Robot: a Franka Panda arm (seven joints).
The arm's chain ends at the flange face. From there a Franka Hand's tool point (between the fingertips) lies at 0.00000 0.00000 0.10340 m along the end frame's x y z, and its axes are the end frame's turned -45 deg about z.
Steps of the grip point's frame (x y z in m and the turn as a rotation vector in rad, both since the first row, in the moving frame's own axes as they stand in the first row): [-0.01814 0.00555 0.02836 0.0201 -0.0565 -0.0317]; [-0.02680 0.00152 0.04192 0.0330 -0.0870 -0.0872]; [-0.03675 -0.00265 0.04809 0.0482 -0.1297 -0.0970]
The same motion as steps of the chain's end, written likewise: [-0.00335 0.01400 0.02855 -0.0257 -0.0542 -0.0317]; [-0.00930 0.01571 0.04237 -0.0382 -0.0849 -0.0872]; [-0.01520 0.01755 0.04908 -0.0576 -0.1258 -0.0970]
